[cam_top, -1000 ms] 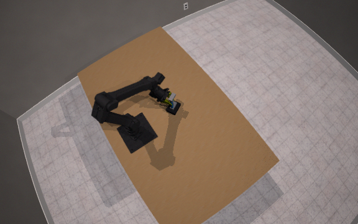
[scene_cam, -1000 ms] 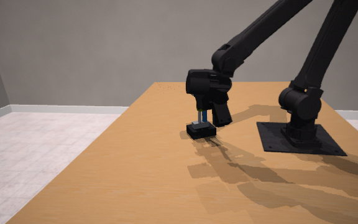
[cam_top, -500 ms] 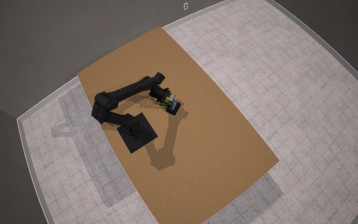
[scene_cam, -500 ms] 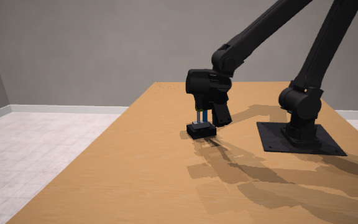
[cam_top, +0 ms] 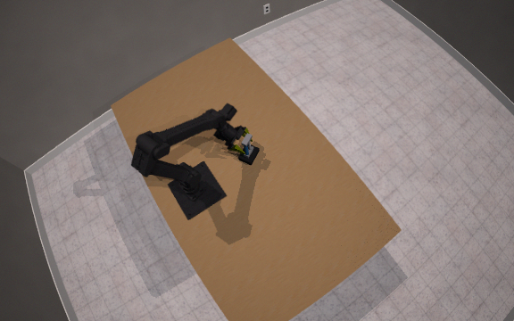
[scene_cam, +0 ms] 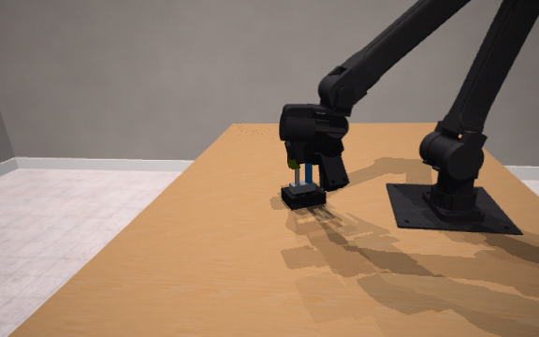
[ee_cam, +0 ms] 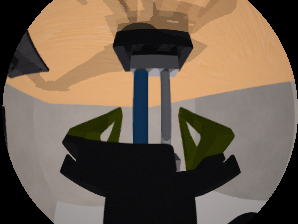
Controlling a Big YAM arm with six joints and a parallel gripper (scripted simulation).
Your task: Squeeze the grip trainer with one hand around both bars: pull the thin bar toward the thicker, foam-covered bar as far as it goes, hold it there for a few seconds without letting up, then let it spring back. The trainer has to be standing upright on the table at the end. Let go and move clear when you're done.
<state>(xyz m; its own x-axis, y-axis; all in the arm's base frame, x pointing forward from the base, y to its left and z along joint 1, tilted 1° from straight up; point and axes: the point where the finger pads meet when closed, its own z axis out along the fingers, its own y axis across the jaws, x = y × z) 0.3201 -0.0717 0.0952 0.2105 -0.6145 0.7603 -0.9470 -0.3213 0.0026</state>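
The grip trainer is 10 mm below my hand and 10 mm ahead of it. Round my hand: thin grey bar 20 mm ahead, 10 mm to the left.
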